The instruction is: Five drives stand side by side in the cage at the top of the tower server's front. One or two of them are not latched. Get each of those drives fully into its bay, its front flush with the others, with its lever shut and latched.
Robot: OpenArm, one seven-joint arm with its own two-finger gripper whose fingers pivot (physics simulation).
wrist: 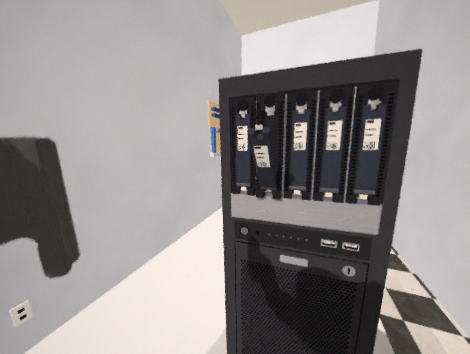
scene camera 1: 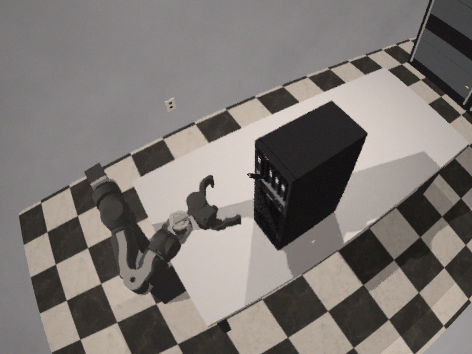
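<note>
The black tower server (scene camera 1: 325,150) (wrist: 227,250) stands upright, its drive cage at the top front. In the wrist view the second drive from the left (wrist: 267,182) has its lever (wrist: 261,156) swung outward from the top; the lever (scene camera 1: 256,175) sticks out of the front in the scene view. The first drive (wrist: 242,167), third drive (wrist: 298,167), fourth drive (wrist: 330,167) and fifth drive (wrist: 366,167) have their levers upright against their fronts. Whether the second drive's body is flush is hard to tell. My gripper (scene camera 1: 225,200) is open and empty, apart from the server's front; one finger (wrist: 50,210) shows at the left in the wrist view.
The server stands on a white table top (scene camera 1: 215,285) above a checkered floor (scene camera 1: 150,325). A dark rack cabinet (scene camera 1: 448,55) stands at the upper right. A wall outlet (scene camera 1: 170,104) (wrist: 21,313) and an orange board with blue items (wrist: 214,112) are on the wall.
</note>
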